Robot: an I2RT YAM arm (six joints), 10 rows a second.
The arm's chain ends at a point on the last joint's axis. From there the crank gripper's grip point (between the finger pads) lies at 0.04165 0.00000 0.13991 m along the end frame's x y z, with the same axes.
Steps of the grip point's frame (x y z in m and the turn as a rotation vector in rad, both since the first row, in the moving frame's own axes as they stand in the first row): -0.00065, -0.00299, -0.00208, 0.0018, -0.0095, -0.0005; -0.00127, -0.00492, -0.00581, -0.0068, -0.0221, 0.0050; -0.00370, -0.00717, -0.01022, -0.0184, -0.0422, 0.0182; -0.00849, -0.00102, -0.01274, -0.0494, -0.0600, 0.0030; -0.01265, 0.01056, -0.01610, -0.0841, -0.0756, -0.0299
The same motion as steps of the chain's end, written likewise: 0.00068, -0.00272, -0.00247, 0.0018, -0.0095, -0.0005; 0.00183, -0.00607, -0.00669, -0.0068, -0.0221, 0.0050; 0.00227, -0.01046, -0.01182, -0.0184, -0.0422, 0.0182; -0.00002, -0.00810, -0.01481, -0.0494, -0.0600, 0.0030; -0.00214, -0.00023, -0.01840, -0.0841, -0.0756, -0.0299
